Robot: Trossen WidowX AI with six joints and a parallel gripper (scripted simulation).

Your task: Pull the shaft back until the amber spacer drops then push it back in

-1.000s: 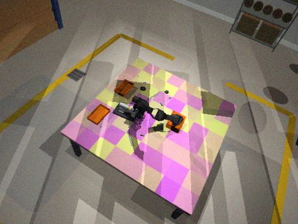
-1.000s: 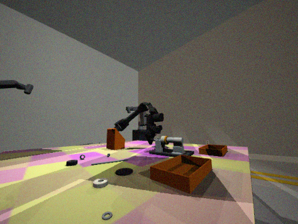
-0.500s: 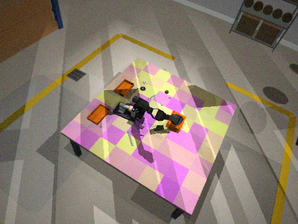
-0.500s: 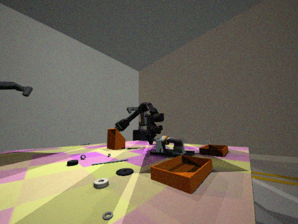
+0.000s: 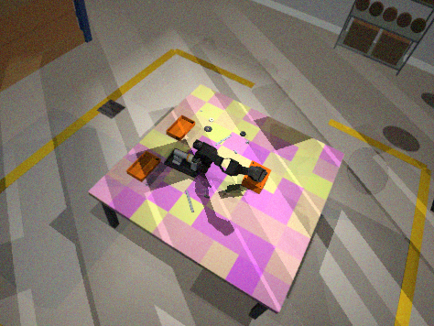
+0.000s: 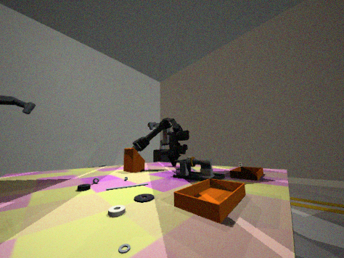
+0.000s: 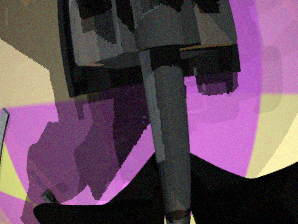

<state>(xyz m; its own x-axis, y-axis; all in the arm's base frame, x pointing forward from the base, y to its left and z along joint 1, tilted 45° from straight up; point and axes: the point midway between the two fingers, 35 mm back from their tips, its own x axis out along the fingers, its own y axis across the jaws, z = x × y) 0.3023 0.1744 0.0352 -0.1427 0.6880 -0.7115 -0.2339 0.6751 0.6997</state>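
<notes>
Now: the grey shaft 60 mm ahead of my gripper tip, 30 mm above it and 20 mm to the left of it. Also, from my gripper tip: black disc: 320 mm to the right, 240 mm ahead, 40 mm below; then amber spacer: 130 mm ahead, 30 mm to the left, 30 mm above.
</notes>
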